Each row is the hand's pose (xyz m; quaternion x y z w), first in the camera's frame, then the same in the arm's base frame.
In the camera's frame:
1: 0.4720 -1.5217 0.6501 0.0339 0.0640 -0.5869 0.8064
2: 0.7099 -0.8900 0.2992 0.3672 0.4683 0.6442 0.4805
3: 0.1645 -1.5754 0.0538 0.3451 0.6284 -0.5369 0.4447
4: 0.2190 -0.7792 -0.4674 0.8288 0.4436 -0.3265 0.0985
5: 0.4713 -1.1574 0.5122 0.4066 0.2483 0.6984 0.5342
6: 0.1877 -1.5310 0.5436 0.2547 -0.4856 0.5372 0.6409
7: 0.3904 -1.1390 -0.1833 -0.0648 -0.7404 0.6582 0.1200
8: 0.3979 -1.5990 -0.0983 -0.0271 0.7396 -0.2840 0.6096
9: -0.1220 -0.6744 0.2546 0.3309 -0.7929 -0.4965 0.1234
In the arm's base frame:
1: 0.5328 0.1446 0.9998 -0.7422 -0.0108 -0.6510 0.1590
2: 0.1576 -0.2753 0.4882 0.3274 0.7165 -0.3390 0.5144
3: -0.1071 0.2674 1.1685 0.1167 -0.0169 0.9921 0.0418
4: -0.7314 -0.0533 0.5235 0.3646 -0.2734 -0.8489 0.2678
5: 0.3321 0.0516 0.6791 0.2507 0.6536 -0.2073 0.6834
6: 0.3452 0.3831 1.0122 -0.2454 0.2982 0.2186 0.8961
7: -0.3417 -0.0793 0.8185 -0.1055 0.1479 0.7838 0.5938
8: -0.1688 0.0056 1.2449 0.2508 -0.4511 0.8422 0.1560
9: -0.1923 0.4660 0.2264 -0.4429 -0.7809 0.0837 0.4325

